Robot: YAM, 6 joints.
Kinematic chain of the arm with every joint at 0, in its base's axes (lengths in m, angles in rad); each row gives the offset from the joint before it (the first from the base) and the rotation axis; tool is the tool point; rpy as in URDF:
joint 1: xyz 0 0 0.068 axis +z
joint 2: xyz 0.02 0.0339 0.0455 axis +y
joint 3: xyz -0.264 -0.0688 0 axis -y
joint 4: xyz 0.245 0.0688 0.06 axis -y
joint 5: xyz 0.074 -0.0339 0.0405 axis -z
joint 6: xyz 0.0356 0 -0.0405 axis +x
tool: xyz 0 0 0 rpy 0 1.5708 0
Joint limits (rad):
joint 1: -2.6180..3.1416
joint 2: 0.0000..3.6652
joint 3: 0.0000..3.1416
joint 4: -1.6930..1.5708
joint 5: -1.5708..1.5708
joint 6: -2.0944..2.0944
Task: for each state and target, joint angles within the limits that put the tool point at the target. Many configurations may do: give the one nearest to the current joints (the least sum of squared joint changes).
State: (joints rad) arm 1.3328 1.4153 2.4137 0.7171 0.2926 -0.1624
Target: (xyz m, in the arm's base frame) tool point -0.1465 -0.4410 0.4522
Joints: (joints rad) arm 1.2269 0.7708 2.9429 1.0932 0.3068 -0.1624
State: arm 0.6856 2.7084 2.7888 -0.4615 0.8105 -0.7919
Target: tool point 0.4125 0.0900 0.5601
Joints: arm 0.2773 2.2798 3.0311 -0.3842 0.8339 -0.7919
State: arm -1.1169 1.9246 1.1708 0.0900 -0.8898 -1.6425
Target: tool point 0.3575 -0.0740 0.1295
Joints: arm -0.2835 1.9130 0.9902 0.0329 -0.9500 -1.6425
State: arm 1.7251 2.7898 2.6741 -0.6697 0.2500 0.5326
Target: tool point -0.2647 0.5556 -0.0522
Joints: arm 2.0240 3.3134 2.8385 -0.1277 0.1483 0.5326
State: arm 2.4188 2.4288 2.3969 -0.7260 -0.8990 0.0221
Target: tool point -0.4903 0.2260 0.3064
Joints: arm 2.6581 2.4227 2.4788 -0.6594 -0.8966 0.0221
